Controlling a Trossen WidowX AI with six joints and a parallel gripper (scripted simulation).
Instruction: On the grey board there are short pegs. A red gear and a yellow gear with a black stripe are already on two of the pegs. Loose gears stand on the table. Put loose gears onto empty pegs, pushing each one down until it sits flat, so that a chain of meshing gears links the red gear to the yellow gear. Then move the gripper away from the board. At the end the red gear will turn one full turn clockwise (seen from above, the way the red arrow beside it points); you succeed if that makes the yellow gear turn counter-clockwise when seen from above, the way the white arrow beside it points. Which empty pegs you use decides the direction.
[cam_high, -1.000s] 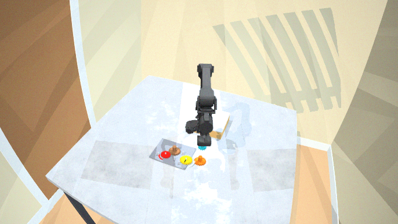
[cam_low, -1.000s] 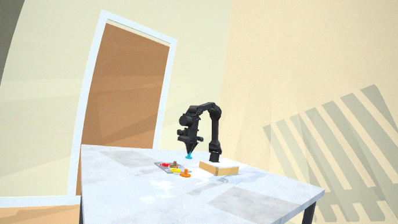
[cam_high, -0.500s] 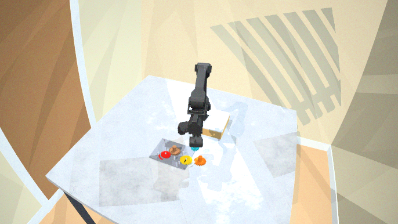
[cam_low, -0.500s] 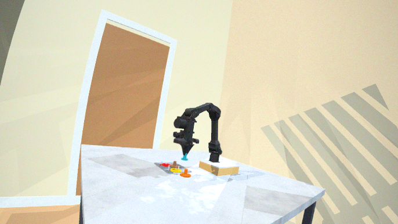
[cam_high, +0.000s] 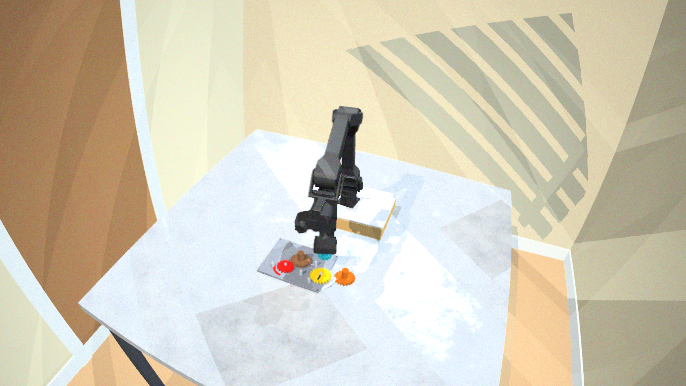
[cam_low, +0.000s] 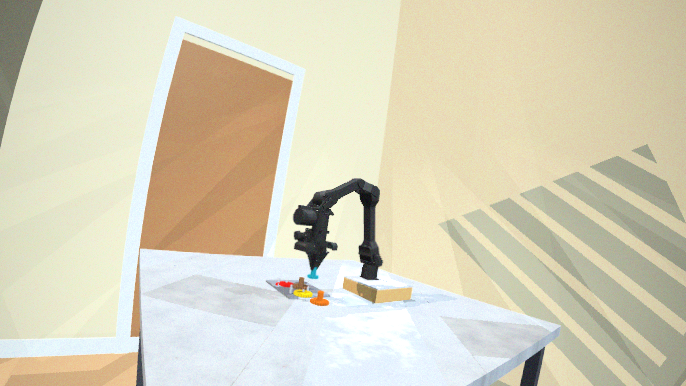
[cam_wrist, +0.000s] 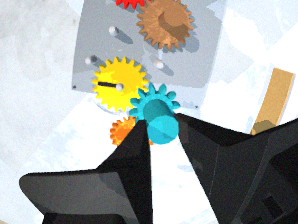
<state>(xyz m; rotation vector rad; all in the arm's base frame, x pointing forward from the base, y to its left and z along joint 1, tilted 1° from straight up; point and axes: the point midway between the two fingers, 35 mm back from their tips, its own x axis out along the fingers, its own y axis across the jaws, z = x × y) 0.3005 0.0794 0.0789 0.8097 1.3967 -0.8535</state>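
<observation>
Right now the brown gear is 8 cm to the right of my gripper tip, 7 cm below it and 1 cm ahead of it. From my gripper tip the other things lie so: yellow gear: 8 cm below, 3 cm ahead, 1 cm to the left; then small cyan gear: 1 cm below; then orange gear: 8 cm below, 7 cm to the left, 1 cm behind.
</observation>
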